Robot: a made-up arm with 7 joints.
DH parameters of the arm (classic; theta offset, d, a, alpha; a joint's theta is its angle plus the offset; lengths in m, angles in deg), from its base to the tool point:
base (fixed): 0 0.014 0.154 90
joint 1: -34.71 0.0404 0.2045 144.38
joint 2: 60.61 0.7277 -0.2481 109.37
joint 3: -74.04 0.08 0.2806 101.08
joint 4: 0 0.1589 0.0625 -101.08
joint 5: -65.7 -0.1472 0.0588 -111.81
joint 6: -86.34 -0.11 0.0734 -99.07
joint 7: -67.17 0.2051 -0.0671 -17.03
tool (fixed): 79.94 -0.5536 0 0
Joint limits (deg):
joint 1: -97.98..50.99
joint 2: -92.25..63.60
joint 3: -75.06..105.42
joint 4: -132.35..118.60
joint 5: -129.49..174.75
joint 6: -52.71..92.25
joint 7: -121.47..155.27
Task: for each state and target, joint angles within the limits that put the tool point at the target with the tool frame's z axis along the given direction. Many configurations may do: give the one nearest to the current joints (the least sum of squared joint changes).
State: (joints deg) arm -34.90 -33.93 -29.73 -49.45 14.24 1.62 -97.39
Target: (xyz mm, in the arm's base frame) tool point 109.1 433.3 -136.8 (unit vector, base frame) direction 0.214 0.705 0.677
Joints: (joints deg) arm -33.53 -7.67 -37.18 -38.41 -31.54 3.89 -90.82
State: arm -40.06 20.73 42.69 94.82 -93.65 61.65 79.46
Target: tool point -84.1 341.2 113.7 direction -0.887 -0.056 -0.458
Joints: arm -76.61 5.08 72.12 92.66 -121.35 82.24 98.06
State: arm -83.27 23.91 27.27 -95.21 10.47 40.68 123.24
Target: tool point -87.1 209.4 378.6 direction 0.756 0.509 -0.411
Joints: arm -97.98 -11.84 26.27 -98.47 -0.63 63.07 141.13
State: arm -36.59 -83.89 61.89 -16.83 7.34 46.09 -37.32
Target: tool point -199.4 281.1 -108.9 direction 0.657 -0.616 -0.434
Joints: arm -22.22 -85.82 40.89 13.03 55.38 31.66 -60.71
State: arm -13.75 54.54 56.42 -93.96 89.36 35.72 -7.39
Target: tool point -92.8 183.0 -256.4 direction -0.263 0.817 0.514
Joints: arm -34.31 38.81 78.36 -83.68 104.57 36.82 -29.57
